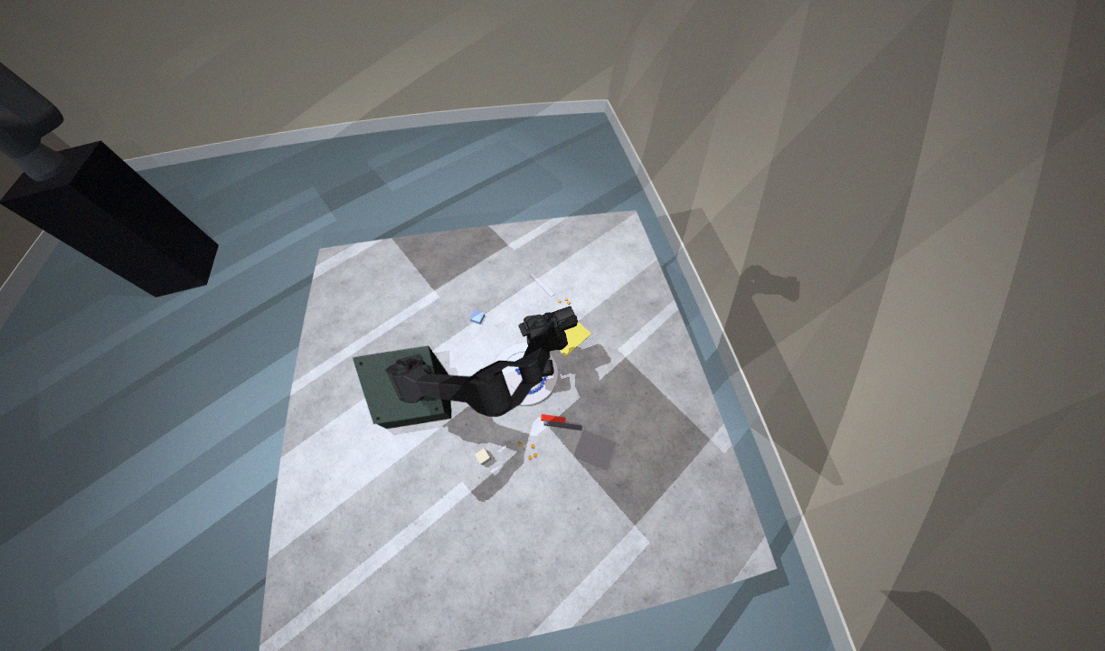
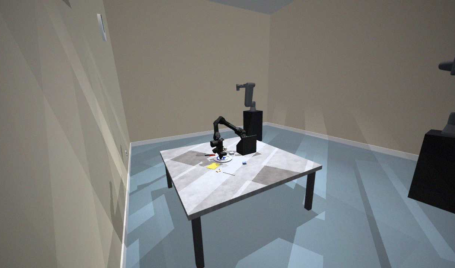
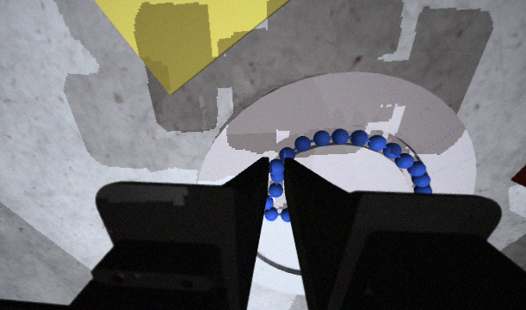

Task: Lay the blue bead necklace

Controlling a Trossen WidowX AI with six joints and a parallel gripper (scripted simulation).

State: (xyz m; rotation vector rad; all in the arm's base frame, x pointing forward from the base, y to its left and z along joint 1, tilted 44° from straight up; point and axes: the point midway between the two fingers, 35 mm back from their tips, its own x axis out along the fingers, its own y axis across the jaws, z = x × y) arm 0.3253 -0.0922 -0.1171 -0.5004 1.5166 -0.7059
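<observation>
The round white bead board lies 5 cm behind my gripper tip, 4 cm to the right of it and 1 cm below it. From my gripper tip the other things lie so: blue block (20 cm to the left, 16 cm behind, 1 cm below); then yellow sheet (12 cm ahead, 5 cm to the left, 2 cm below); then grey tool (21 cm to the right, 2 cm below).
</observation>
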